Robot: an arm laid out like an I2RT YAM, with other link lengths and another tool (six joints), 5 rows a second.
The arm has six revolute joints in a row. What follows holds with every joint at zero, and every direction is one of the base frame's. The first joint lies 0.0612 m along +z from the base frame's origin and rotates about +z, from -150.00 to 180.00 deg. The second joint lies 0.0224 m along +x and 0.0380 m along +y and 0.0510 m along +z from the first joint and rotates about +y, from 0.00 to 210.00 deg. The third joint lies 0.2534 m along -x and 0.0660 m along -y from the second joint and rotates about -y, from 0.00 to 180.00 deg. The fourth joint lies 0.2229 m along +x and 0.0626 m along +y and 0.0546 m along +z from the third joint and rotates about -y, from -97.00 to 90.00 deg. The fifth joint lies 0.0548 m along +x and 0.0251 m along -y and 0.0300 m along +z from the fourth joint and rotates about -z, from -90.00 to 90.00 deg. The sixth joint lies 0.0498 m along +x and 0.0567 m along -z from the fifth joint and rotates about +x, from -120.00 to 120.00 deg. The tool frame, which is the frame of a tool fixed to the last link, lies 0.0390 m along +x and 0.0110 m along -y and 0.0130 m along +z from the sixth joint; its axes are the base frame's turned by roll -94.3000, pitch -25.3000 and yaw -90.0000 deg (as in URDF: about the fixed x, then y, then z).
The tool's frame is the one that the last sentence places.
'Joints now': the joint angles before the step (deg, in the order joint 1, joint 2, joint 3, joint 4, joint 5, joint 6). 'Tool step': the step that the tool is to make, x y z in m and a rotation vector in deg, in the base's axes. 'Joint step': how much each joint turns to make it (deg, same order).
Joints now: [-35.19 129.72 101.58 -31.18 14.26 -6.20]
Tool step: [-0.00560 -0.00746 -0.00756 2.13 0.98 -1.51]
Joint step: [-1.28 1.56 1.46 -2.13 -0.89 0.79]
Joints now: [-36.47 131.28 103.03 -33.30 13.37 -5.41]
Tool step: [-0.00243 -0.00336 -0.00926 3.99 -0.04 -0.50]
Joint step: [-1.04 1.77 1.71 -2.51 -3.10 1.00]
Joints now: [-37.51 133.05 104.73 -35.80 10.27 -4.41]
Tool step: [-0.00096 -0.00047 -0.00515 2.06 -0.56 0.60]
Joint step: [-0.54 0.50 -0.04 -0.25 -2.27 -0.18]
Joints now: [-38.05 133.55 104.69 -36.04 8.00 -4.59]
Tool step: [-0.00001 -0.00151 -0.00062 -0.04 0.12 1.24]
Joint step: [-0.29 0.13 0.08 0.18 -0.56 -1.44]
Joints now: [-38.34 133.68 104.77 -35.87 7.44 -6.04]
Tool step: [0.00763 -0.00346 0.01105 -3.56 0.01 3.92]
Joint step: [0.26 -0.25 1.61 0.96 0.87 -4.57]
